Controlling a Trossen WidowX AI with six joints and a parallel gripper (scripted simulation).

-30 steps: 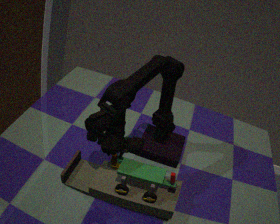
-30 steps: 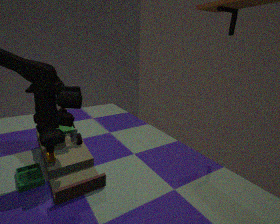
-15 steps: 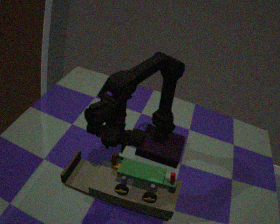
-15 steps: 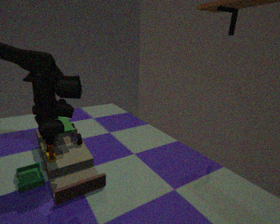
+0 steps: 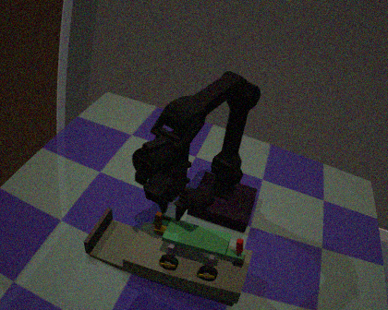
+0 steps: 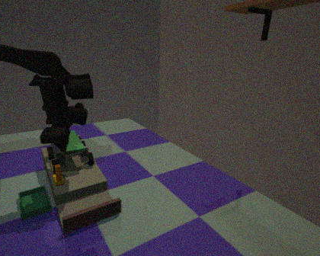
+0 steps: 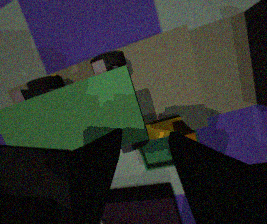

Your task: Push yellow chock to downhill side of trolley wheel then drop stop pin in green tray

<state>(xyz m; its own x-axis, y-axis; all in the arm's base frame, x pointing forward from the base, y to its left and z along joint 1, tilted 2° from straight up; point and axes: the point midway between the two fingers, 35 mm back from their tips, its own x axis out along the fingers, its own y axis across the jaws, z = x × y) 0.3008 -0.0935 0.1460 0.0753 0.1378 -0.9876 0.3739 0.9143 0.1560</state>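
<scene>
Right now the red-headed stop pin is 18 cm to the left of my gripper tip, 3 cm below it and 1 cm ahead of it. Also, from my gripper tip: yellow chock (8 cm below, 3 cm behind, 1 cm to the right); then raised lip (18 cm to the right, 13 cm below, 2 cm ahead); then trolley (8 cm to the left, 5 cm below, 3 cm ahead).
</scene>
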